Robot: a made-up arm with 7 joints. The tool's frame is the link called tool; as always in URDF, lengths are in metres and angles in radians.
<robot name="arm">
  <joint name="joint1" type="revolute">
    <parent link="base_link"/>
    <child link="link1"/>
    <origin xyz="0.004 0.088 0.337" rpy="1.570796 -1.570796 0"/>
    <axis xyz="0 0 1"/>
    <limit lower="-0.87" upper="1.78" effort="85" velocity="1.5"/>
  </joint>
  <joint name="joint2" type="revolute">
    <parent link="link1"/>
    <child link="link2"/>
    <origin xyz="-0.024 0.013 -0.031" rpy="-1.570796 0 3.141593"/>
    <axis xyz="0 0 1"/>
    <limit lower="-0.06" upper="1.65" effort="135" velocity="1"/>
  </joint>
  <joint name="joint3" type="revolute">
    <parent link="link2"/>
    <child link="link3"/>
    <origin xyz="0.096 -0.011 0.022" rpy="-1.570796 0 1.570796"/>
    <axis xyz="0 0 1"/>
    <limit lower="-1.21" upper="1.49" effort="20" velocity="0.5"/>
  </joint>
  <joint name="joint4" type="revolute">
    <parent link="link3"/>
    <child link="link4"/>
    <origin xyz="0.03 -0.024 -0.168" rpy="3.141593 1.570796 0"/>
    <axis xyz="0 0 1"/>
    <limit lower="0.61" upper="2.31" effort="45" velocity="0.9"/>
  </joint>
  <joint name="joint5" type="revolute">
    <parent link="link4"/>
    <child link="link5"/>
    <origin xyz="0.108 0.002 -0.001" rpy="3.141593 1.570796 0"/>
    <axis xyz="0 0 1"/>
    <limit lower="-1.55" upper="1.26" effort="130" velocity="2.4"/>
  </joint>
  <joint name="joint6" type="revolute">
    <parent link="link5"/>
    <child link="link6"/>
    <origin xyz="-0.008 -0.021 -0.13" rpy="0 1.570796 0"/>
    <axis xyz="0 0 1"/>
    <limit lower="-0.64" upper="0.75" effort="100" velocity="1"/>
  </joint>
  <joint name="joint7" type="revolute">
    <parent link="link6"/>
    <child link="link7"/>
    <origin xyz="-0.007 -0.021 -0.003" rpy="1.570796 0 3.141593"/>
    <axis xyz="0 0 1"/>
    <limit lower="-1.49" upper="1.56" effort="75" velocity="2.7"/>
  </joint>
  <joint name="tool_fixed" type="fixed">
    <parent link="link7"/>
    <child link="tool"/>
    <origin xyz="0.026 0.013 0.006" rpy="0 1.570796 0"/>
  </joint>
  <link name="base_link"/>
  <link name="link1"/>
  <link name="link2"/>
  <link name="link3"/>
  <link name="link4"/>
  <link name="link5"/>
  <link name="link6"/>
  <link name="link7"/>
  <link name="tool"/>
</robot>
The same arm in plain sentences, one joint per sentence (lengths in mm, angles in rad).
The arm has seven revolute joints in a row. What follows holds with every joint at zero, and every direction is one of the base frame's.
Joint 1 sits 4.0 mm along +x and 88.0 mm along +y and 337.0 mm along +z from the base frame's origin and turns about -y, from -0.8700 to 1.7800 rad.
Joint 2 sits 13.0 mm along -x and 31.0 mm along +y and 24.0 mm along -z from joint 1 and turns about +x, from -0.0600 to 1.6500 rad.
Joint 3 sits 22.0 mm along +x and 11.0 mm along -y and 96.0 mm along -z from joint 2 and turns about +z, from -1.2100 to 1.4900 rad.
Joint 4 sits 24.0 mm along +x and 30.0 mm along +y and 168.0 mm along -z from joint 3 and turns about -y, from 0.6100 to 2.3100 rad.
Joint 5 sits 2.0 mm along +x and 1.0 mm along +y and 108.0 mm along -z from joint 4 and turns about +z, from -1.5500 to 1.2600 rad.
Joint 6 sits 21.0 mm along +x and 8.0 mm along -y and 130.0 mm along -z from joint 5 and turns about +y, from -0.6400 to 0.7500 rad.
Joint 7 sits 21.0 mm along +x and 3.0 mm along -y and 7.0 mm along +z from joint 6 and turns about -x, from -1.4900 to 1.5600 rad.
The tool frame, which is the frame that the pose is given for, sits 6.0 mm along -x and 13.0 mm along +y and 26.0 mm along +z from joint 7; its axes are the base frame's turned by roll 0.0000, pitch 0.0000 and yaw 0.0000 rad (as in URDF: about the fixed x, then y, then z).

